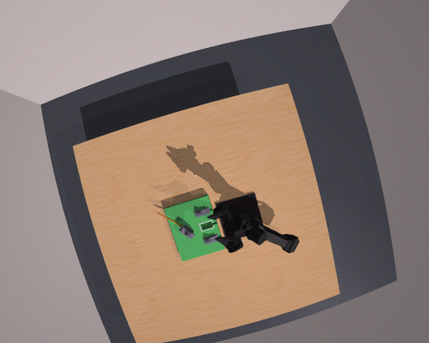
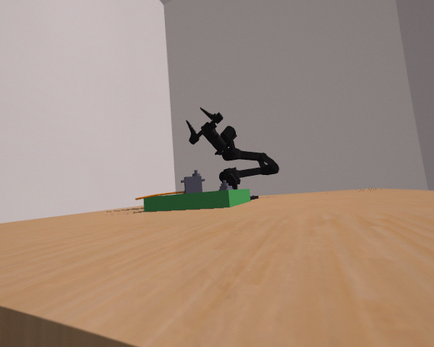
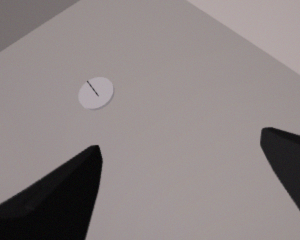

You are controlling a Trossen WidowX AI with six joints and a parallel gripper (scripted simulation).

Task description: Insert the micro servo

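Right now the green deck is 380 mm below my gripper tip, 150 mm ahead of it and 100 mm to the left of it.
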